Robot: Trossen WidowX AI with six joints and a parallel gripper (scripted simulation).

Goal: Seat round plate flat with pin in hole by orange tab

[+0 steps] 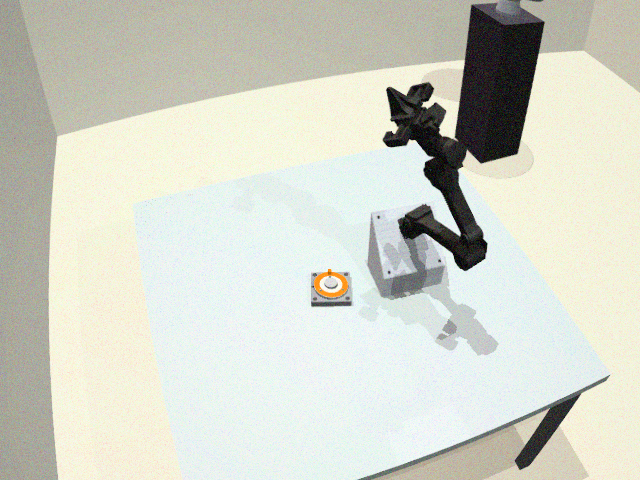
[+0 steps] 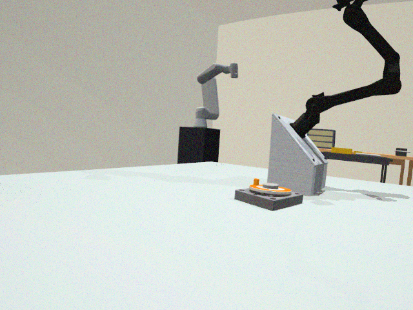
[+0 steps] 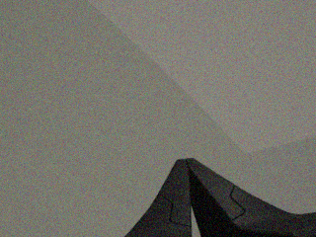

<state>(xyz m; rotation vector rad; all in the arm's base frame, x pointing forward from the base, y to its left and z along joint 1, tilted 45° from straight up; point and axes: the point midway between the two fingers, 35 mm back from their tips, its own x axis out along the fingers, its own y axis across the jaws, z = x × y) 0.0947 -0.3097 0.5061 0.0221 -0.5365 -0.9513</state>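
Now: gripper tip 7 cm short of the round plate, 15 cm to the left of it and 74 cm above it. Also, from my gripper tip: base 8 cm ahead, 13 cm to the right, 76 cm below.
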